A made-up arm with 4 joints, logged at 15 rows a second.
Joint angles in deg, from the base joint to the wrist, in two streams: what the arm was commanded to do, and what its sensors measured. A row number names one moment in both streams.
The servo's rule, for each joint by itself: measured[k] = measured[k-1] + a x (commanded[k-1-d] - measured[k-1]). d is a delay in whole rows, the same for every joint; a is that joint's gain. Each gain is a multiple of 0.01, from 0.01 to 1. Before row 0 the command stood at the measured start. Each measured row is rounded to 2 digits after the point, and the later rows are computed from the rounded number. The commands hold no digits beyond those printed.
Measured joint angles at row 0: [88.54 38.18 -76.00 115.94]
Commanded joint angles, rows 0 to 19: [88.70 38.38 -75.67 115.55]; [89.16 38.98 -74.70 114.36]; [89.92 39.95 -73.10 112.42]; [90.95 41.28 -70.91 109.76]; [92.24 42.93 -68.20 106.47]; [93.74 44.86 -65.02 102.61]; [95.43 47.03 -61.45 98.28]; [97.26 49.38 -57.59 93.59]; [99.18 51.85 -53.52 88.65]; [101.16 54.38 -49.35 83.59]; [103.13 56.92 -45.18 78.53]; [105.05 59.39 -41.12 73.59]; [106.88 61.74 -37.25 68.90]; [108.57 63.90 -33.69 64.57]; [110.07 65.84 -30.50 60.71]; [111.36 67.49 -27.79 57.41]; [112.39 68.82 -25.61 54.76]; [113.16 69.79 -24.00 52.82]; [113.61 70.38 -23.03 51.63]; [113.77 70.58 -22.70 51.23]
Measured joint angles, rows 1 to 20: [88.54 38.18 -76.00 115.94]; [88.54 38.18 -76.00 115.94]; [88.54 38.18 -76.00 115.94]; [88.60 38.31 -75.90 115.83]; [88.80 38.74 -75.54 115.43]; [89.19 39.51 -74.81 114.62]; [89.81 40.64 -73.64 113.31]; [90.66 42.11 -72.01 111.46]; [91.74 43.87 -69.91 109.07]; [93.03 45.89 -67.37 106.16]; [94.51 48.12 -64.44 102.77]; [96.14 50.51 -61.16 98.96]; [97.90 52.99 -57.62 94.81]; [99.73 55.51 -53.89 90.41]; [101.59 57.99 -50.06 85.87]; [103.44 60.39 -46.22 81.29]; [105.24 62.64 -42.46 76.78]; [106.93 64.69 -38.87 72.44]; [108.48 66.48 -35.55 68.38]; [109.85 67.98 -32.57 64.70]
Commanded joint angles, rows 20 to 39: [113.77 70.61 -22.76 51.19]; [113.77 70.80 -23.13 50.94]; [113.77 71.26 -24.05 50.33]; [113.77 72.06 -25.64 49.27]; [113.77 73.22 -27.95 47.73]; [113.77 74.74 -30.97 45.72]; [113.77 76.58 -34.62 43.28]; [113.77 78.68 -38.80 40.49]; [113.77 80.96 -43.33 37.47]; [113.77 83.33 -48.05 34.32]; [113.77 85.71 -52.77 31.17]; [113.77 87.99 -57.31 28.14]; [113.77 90.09 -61.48 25.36]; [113.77 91.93 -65.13 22.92]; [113.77 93.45 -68.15 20.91]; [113.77 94.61 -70.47 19.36]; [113.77 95.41 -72.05 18.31]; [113.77 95.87 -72.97 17.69]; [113.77 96.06 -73.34 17.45]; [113.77 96.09 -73.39 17.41]
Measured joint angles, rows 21 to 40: [111.01 69.14 -30.00 61.49]; [111.92 69.93 -27.91 58.83]; [112.57 70.35 -26.35 56.78]; [112.99 70.52 -25.27 55.27]; [113.26 70.70 -24.63 54.10]; [113.44 71.06 -24.46 53.08]; [113.56 71.70 -24.81 52.05]; [113.63 72.67 -25.75 50.88]; [113.68 73.99 -27.32 49.49]; [113.71 75.65 -29.51 47.81]; [113.73 77.59 -32.30 45.83]; [113.74 79.75 -35.61 43.57]; [113.75 82.04 -39.34 41.07]; [113.76 84.39 -43.37 38.40]; [113.76 86.69 -47.55 35.63]; [113.76 88.87 -51.73 32.86]; [113.76 90.83 -55.75 30.18]; [113.76 92.51 -59.47 27.68]; [113.76 93.85 -62.77 25.43]; [113.76 94.85 -65.55 23.51]
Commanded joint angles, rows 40 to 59: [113.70 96.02 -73.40 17.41]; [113.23 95.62 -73.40 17.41]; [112.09 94.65 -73.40 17.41]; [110.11 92.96 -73.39 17.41]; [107.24 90.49 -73.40 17.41]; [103.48 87.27 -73.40 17.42]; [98.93 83.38 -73.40 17.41]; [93.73 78.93 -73.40 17.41]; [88.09 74.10 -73.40 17.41]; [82.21 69.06 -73.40 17.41]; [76.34 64.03 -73.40 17.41]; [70.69 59.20 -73.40 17.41]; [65.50 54.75 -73.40 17.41]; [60.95 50.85 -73.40 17.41]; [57.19 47.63 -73.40 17.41]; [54.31 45.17 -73.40 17.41]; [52.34 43.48 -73.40 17.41]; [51.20 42.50 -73.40 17.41]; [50.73 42.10 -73.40 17.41]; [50.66 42.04 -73.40 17.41]
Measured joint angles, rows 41 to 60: [113.76 95.50 -67.78 21.94]; [113.76 95.86 -69.45 20.73]; [113.76 96.01 -70.63 19.83]; [113.74 96.02 -71.46 19.18]; [113.56 95.76 -72.04 18.70]; [113.05 95.05 -72.45 18.35]; [112.02 93.71 -72.73 18.10]; [110.35 91.65 -72.93 17.91]; [107.95 88.85 -73.07 17.78]; [104.79 85.35 -73.17 17.68]; [100.92 81.24 -73.24 17.61]; [96.43 76.67 -73.29 17.56]; [91.45 71.80 -73.32 17.52]; [86.16 66.83 -73.34 17.49]; [80.75 61.95 -73.36 17.47]; [75.41 57.34 -73.37 17.45]; [70.35 53.19 -73.38 17.44]; [65.74 49.63 -73.39 17.43]; [61.74 46.78 -73.39 17.42]; [58.45 44.67 -73.39 17.42]
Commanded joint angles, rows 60 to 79: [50.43 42.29 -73.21 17.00]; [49.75 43.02 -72.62 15.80]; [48.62 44.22 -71.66 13.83]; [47.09 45.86 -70.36 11.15]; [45.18 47.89 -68.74 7.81]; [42.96 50.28 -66.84 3.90]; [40.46 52.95 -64.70 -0.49]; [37.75 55.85 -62.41 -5.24]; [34.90 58.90 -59.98 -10.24]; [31.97 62.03 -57.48 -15.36]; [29.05 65.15 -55.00 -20.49]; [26.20 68.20 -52.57 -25.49]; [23.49 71.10 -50.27 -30.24]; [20.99 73.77 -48.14 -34.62]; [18.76 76.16 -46.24 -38.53]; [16.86 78.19 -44.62 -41.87]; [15.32 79.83 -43.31 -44.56]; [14.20 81.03 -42.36 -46.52]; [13.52 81.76 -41.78 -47.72]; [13.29 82.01 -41.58 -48.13]
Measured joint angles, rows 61 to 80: [55.91 43.28 -73.39 17.42]; [54.10 42.52 -73.39 17.42]; [52.90 42.21 -73.39 17.42]; [52.04 42.26 -73.34 17.31]; [51.24 42.75 -73.12 16.90]; [50.32 43.69 -72.68 16.07]; [49.19 45.08 -71.98 14.74]; [47.79 46.88 -71.01 12.87]; [46.10 49.06 -69.76 10.45]; [44.13 51.55 -68.24 7.50]; [41.90 54.30 -66.49 4.06]; [39.45 57.24 -64.54 0.20]; [36.83 60.31 -62.42 -4.00]; [34.11 63.41 -60.19 -8.45]; [31.34 66.48 -57.90 -13.05]; [28.59 69.44 -55.61 -17.69]; [25.93 72.21 -53.37 -22.26]; [23.42 74.74 -51.23 -26.65]; [21.12 76.95 -49.25 -30.76]; [19.09 78.79 -47.47 -34.49]
